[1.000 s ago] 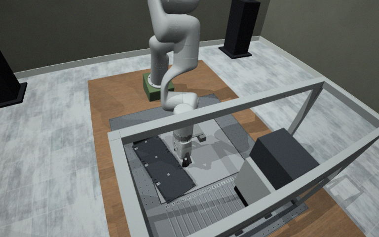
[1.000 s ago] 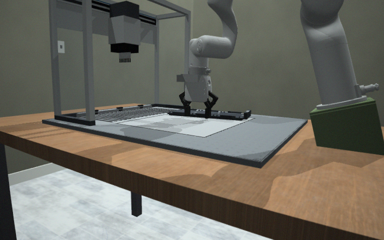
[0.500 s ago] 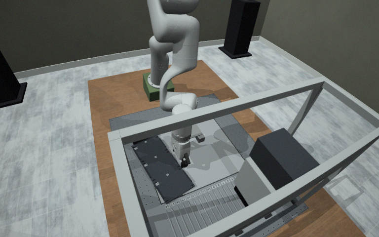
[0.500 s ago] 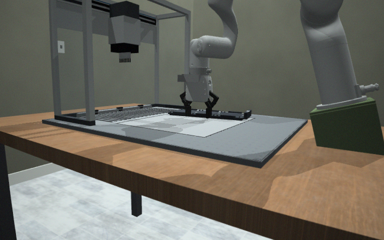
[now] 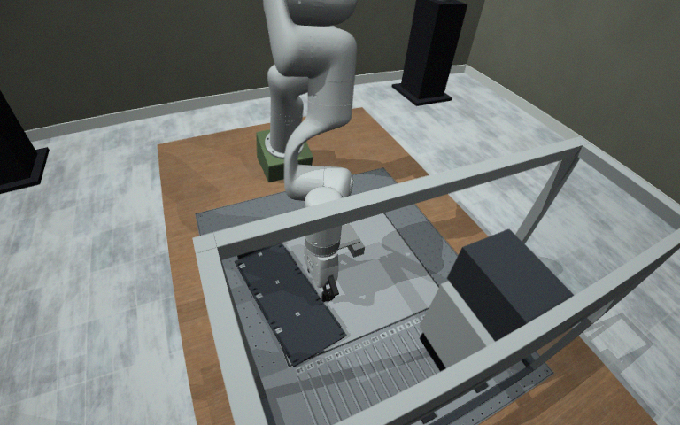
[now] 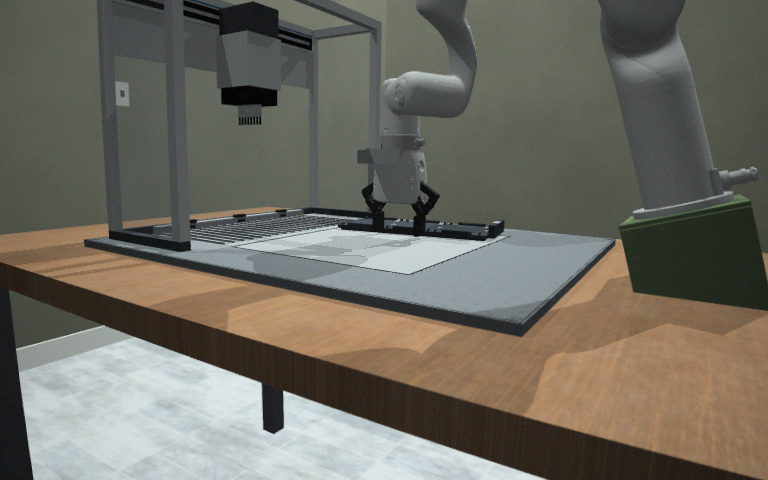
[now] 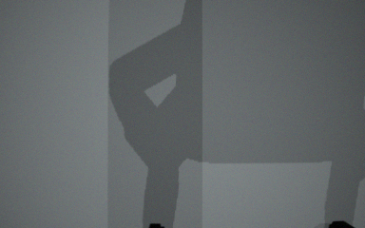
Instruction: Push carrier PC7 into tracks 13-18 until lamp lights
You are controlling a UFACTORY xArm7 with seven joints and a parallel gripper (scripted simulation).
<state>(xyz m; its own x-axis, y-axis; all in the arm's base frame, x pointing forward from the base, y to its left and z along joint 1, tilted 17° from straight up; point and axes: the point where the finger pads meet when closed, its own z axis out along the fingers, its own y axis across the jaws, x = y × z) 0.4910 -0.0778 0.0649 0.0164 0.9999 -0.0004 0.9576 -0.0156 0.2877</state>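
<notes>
Now: the carrier PC7 90 mm to the right of my hand.
</notes>
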